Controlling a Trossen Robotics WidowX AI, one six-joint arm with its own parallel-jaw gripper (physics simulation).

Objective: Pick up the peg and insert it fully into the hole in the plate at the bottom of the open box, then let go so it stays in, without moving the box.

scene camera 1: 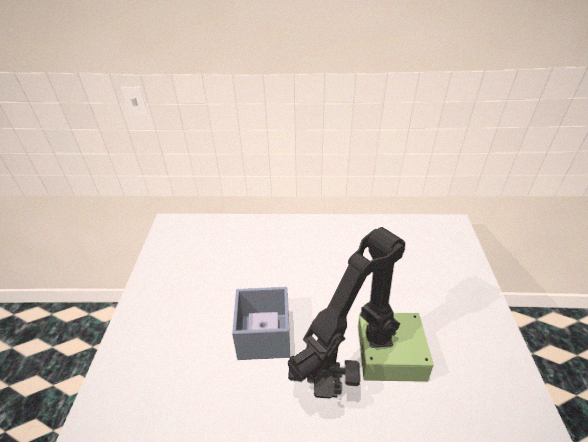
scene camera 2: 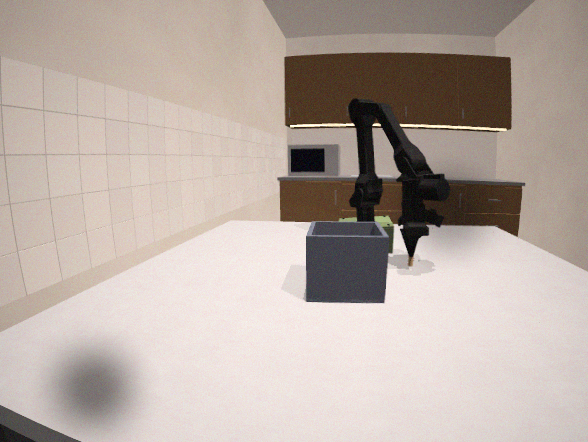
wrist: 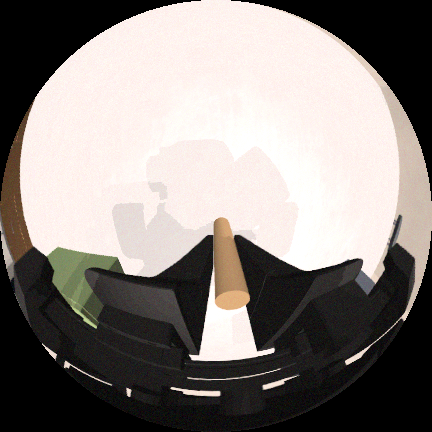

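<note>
The tan cylindrical peg is upright, its lower end at the tabletop. My gripper points down and is shut on the peg, one black finger against each side. In the second scene view a short lower part of the peg shows below the fingertips. The peg does not show in the first scene view. The open blue-grey box stands to the left of the gripper in the first scene view. Inside at its bottom lies the pale plate with a dark round hole. The second scene view hides the plate.
The arm's base stands on a green block, right of the gripper in the first scene view. The box walls rise high around the plate. The white table carries the box and the block. A tiled wall is behind it.
</note>
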